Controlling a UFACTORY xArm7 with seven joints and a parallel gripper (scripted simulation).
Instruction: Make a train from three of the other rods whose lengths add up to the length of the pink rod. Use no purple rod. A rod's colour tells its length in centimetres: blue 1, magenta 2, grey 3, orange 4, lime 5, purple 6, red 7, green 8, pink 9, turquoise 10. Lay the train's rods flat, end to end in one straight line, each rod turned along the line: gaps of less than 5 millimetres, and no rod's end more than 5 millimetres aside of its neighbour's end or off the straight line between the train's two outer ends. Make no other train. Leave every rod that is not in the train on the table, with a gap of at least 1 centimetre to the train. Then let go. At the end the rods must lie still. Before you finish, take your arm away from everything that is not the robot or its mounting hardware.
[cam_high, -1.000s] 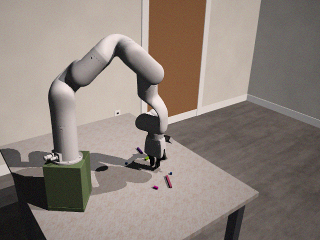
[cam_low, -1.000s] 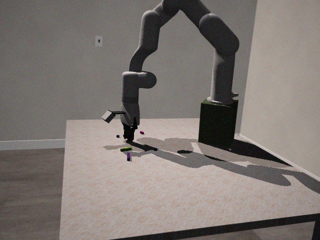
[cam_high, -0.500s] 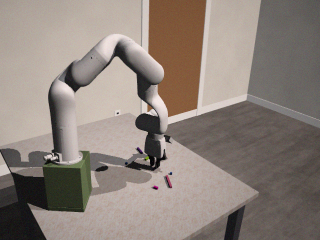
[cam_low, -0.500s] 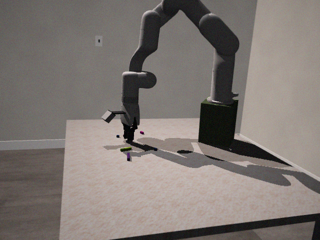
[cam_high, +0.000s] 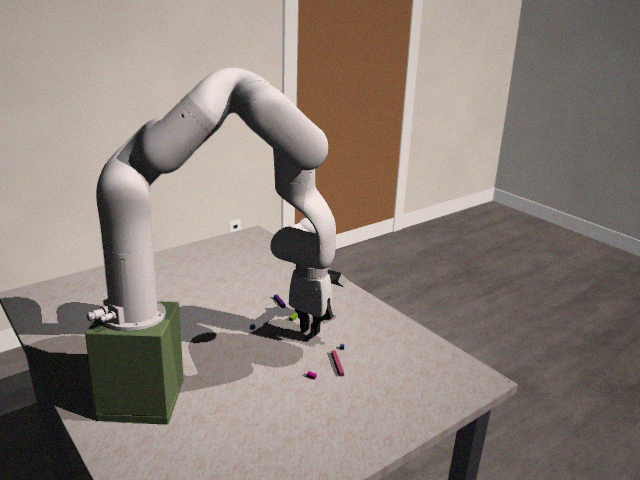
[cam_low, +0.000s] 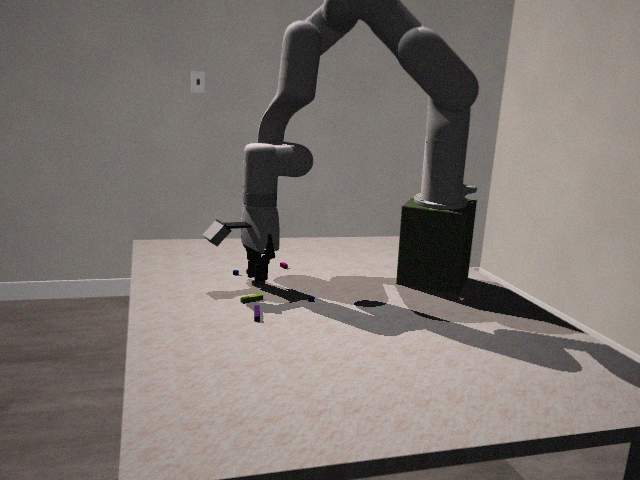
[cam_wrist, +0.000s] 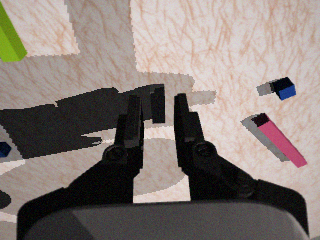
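The grey rod is 3 cm below my hand. The rest, counted from my hand: lime rod: 5 cm ahead, 9 cm to the left, 3 cm below; pink rod: 4 cm behind, 12 cm to the right, 3 cm below; magenta rod: 12 cm behind, 11 cm to the right, 3 cm below.
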